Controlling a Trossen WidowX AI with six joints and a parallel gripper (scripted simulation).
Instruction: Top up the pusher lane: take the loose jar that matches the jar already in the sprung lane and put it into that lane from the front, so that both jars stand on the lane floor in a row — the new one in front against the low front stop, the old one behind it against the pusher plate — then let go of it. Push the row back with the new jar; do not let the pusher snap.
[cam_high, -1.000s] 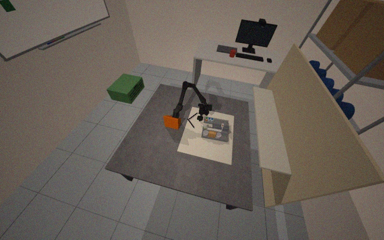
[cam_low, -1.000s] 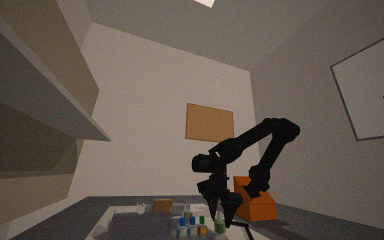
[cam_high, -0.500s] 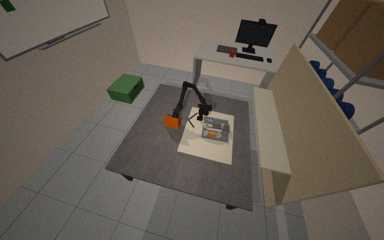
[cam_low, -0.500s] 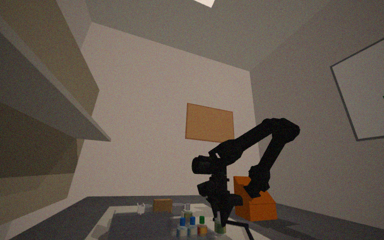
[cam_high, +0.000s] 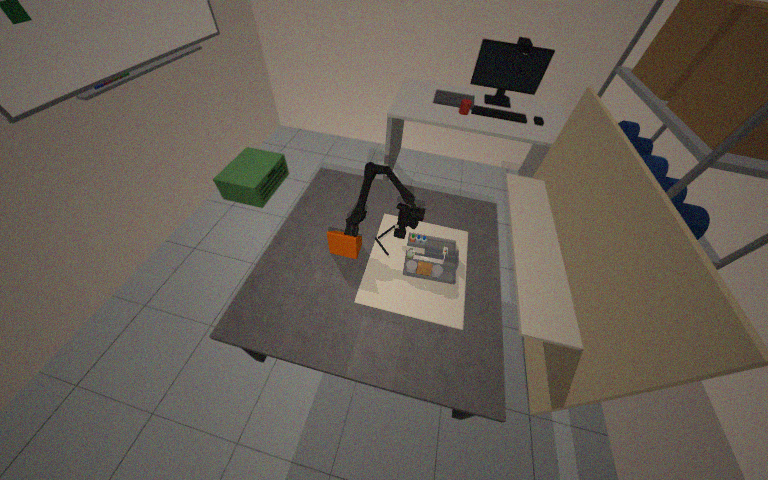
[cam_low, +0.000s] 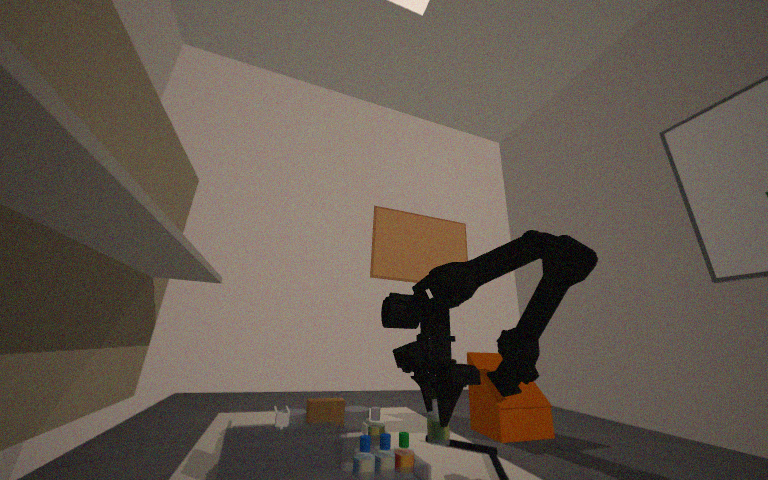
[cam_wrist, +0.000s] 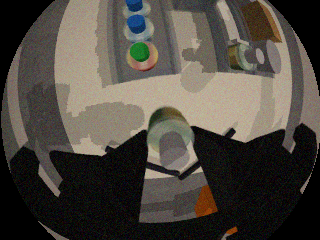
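My gripper tip is now 15 cm short of the brown block, 20 cm to the left of it and 3 cm above it.
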